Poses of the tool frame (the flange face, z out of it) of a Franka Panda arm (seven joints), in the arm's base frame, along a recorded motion.
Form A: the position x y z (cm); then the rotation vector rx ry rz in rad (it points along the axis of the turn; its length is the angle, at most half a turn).
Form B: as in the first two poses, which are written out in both.
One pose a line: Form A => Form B
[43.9, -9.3, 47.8, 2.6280, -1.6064, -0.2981] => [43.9, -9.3, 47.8, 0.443, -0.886, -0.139, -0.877, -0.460, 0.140]
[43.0, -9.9, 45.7, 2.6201, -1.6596, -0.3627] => [43.0, -9.9, 45.7, 0.408, -0.894, -0.185, -0.890, -0.435, 0.139]
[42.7, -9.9, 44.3, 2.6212, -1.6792, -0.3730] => [42.7, -9.9, 44.3, 0.398, -0.896, -0.196, -0.895, -0.426, 0.133]
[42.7, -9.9, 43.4, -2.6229, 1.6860, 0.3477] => [42.7, -9.9, 43.4, 0.398, -0.898, -0.188, -0.899, -0.422, 0.116]
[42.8, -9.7, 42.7, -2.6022, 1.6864, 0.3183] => [42.8, -9.7, 42.7, 0.394, -0.901, -0.184, -0.906, -0.414, 0.090]
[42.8, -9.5, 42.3, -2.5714, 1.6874, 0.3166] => [42.8, -9.5, 42.3, 0.384, -0.902, -0.197, -0.912, -0.403, 0.070]
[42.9, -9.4, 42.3, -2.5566, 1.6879, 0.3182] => [42.9, -9.4, 42.3, 0.379, -0.903, -0.205, -0.915, -0.398, 0.062]
